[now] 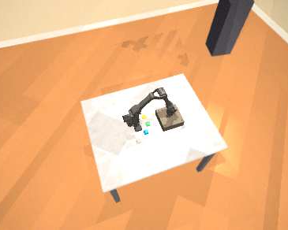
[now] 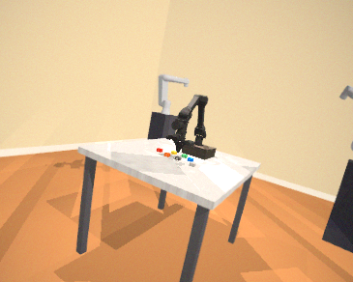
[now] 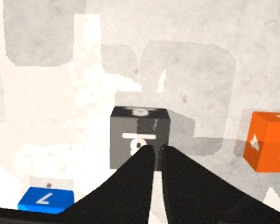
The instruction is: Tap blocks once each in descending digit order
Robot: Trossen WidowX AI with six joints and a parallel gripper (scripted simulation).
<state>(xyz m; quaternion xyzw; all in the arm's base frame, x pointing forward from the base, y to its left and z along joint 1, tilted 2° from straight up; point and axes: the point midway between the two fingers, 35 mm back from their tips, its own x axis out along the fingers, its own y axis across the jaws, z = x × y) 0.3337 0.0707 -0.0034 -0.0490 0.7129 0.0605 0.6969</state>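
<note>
Right now the orange block is 80 mm to the right of my gripper tip and 40 mm below it. Round my gripper tip: blue block (80 mm behind, 60 mm to the left, 40 mm below); yellow block (110 mm to the right, 100 mm behind, 40 mm below); green block (120 mm behind, 40 mm below, 20 mm to the right).
</note>
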